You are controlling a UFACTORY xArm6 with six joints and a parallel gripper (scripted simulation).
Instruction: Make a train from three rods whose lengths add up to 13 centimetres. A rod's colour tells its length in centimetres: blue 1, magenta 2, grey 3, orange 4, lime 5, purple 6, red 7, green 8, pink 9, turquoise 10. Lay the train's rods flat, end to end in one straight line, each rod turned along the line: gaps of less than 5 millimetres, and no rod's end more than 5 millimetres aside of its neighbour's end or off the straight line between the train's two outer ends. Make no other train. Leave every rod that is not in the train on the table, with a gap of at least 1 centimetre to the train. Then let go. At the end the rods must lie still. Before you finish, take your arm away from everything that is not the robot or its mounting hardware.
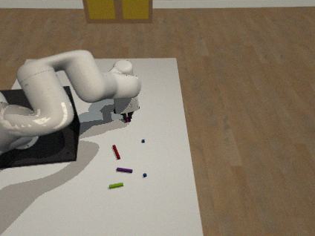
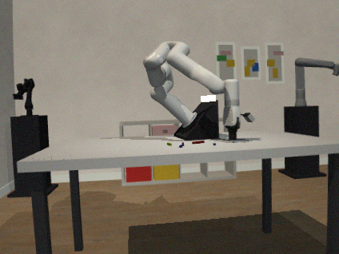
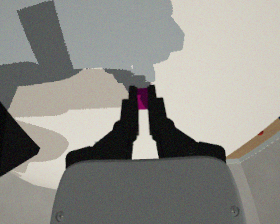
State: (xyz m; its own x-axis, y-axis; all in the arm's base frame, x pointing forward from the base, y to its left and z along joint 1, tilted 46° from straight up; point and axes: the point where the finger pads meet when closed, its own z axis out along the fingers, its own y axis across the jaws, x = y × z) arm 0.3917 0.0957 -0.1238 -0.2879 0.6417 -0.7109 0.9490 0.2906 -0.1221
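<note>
My gripper is now 20 mm above the magenta rod. From my hand the other things lie so: red rod (30 mm behind, 170 mm to the right, 30 mm below); then purple rod (10 mm ahead, 260 mm to the right, 30 mm below); then lime rod (20 mm behind, 320 mm to the right, 30 mm below).
</note>
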